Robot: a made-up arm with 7 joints. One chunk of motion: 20 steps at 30 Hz.
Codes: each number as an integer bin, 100 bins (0 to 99) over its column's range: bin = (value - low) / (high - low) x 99, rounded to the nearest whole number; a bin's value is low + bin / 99 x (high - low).
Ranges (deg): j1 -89.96..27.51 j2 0..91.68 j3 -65.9..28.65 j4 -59.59..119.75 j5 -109.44..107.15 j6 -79.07..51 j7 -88.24..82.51
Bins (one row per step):
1: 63 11 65 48 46 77 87
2: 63 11 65 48 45 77 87
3: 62 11 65 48 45 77 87
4: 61 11 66 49 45 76 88
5: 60 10 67 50 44 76 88
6: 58 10 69 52 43 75 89
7: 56 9 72 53 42 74 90
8: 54 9 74 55 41 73 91
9: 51 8 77 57 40 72 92
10: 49 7 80 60 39 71 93
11: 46 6 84 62 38 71 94
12: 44 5 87 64 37 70 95
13: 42 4 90 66 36 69 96
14: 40 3 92 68 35 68 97
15: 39 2 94 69 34 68 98
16: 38 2 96 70 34 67 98
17: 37 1 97 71 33 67 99
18: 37 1 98 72 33 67 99
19: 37 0 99 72 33 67 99
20: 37 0 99 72 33 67 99
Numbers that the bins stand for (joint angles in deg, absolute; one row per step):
1: -15.21 10.19 -3.82 27.36 -8.80 22.10 61.81
2: -15.21 10.19 -3.82 27.36 -10.99 22.10 61.81
3: -16.39 10.19 -3.82 27.36 -10.99 22.10 61.81
4: -17.58 10.19 -2.87 29.17 -10.99 20.78 63.54
5: -18.77 9.26 -1.91 30.99 -13.18 20.78 63.54
6: -21.14 9.26 0.00 34.61 -15.37 19.47 65.26
7: -23.51 8.33 2.86 36.42 -17.55 18.15 66.99
8: -25.89 8.33 4.77 40.04 -19.74 16.84 68.71
9: -29.45 7.41 7.64 43.67 -21.93 15.53 70.44
10: -31.82 6.48 10.50 49.10 -24.12 14.21 72.16
11: -35.38 5.56 14.32 52.72 -26.30 14.21 73.89
12: -37.75 4.63 17.19 56.35 -28.49 12.90 75.61
13: -40.12 3.70 20.05 59.97 -30.68 11.58 77.34
14: -42.50 2.78 21.96 63.59 -32.87 10.27 79.06
15: -43.68 1.85 23.87 65.40 -35.06 10.27 80.79
16: -44.87 1.85 25.78 67.22 -35.06 8.96 80.79
17: -46.06 0.93 26.74 69.03 -37.24 8.96 82.51
18: -46.06 0.93 27.69 70.84 -37.24 8.96 82.51
19: -46.06 0.00 28.65 70.84 -37.24 8.96 82.51
20: -46.06 0.00 28.65 70.84 -37.24 8.96 82.51

